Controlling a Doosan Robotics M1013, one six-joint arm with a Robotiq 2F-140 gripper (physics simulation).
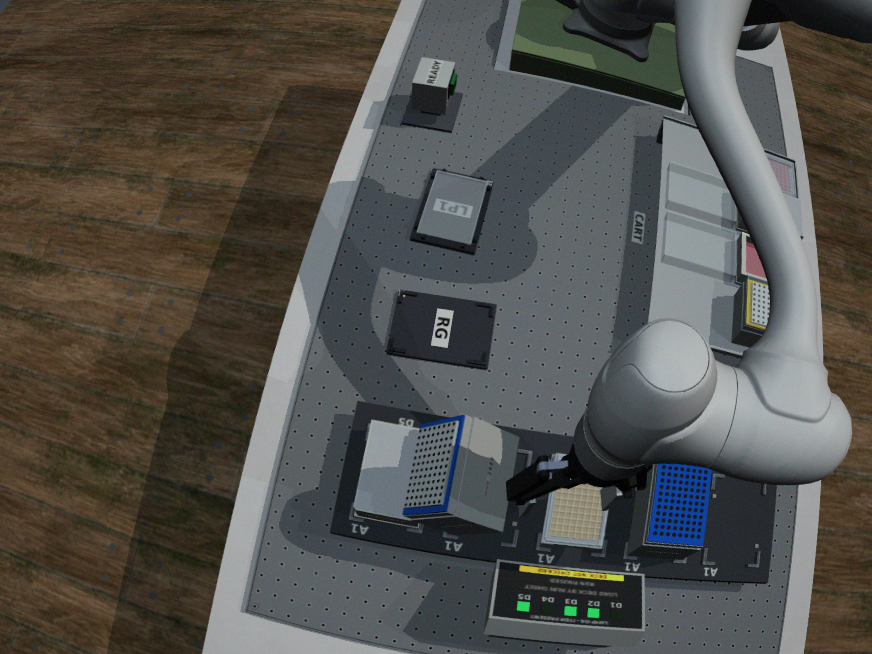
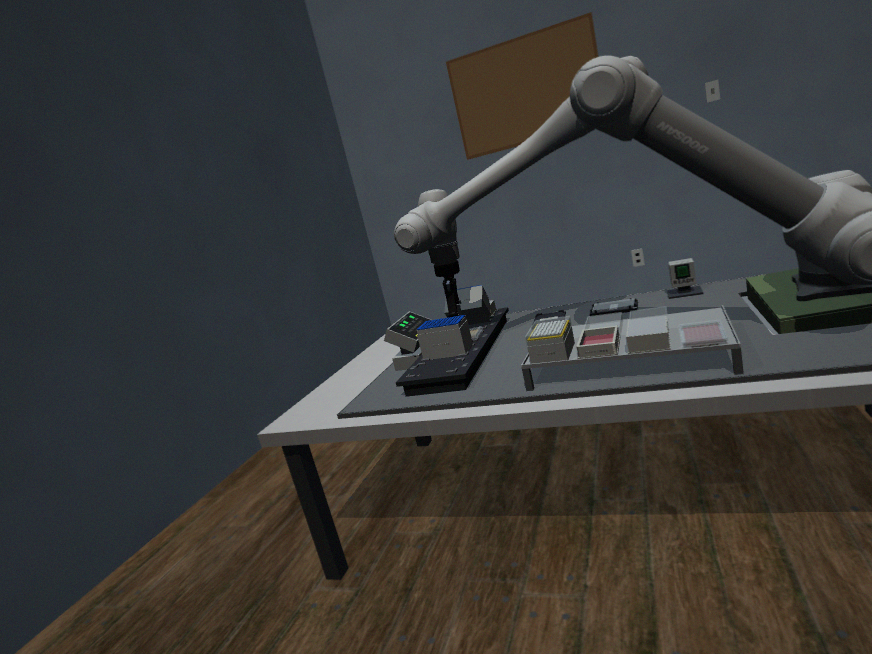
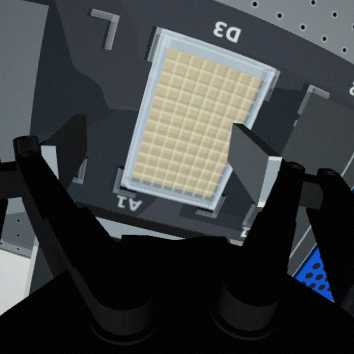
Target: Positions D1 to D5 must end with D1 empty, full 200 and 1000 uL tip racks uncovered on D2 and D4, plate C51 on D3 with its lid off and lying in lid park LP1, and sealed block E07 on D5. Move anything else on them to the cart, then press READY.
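My gripper is open and empty over D3, with its left finger beside the D4 rack. Plate C51, with tan wells, sits on D3. The 1000 uL rack, blue-rimmed, is tilted at D4, leaning over sealed block E07 on D5; its holed top faces D5. The blue 200 uL rack stands upright and uncovered on D2. D1 is bare. A clear lid lies in LP1. The READY button is green.
The cart holds a yellow-rimmed rack, a pink-filled box, a pale box and a pink plate. Dark nest RG lies mid-table. The status panel shows D2, D3, D5 lit, D4 dark.
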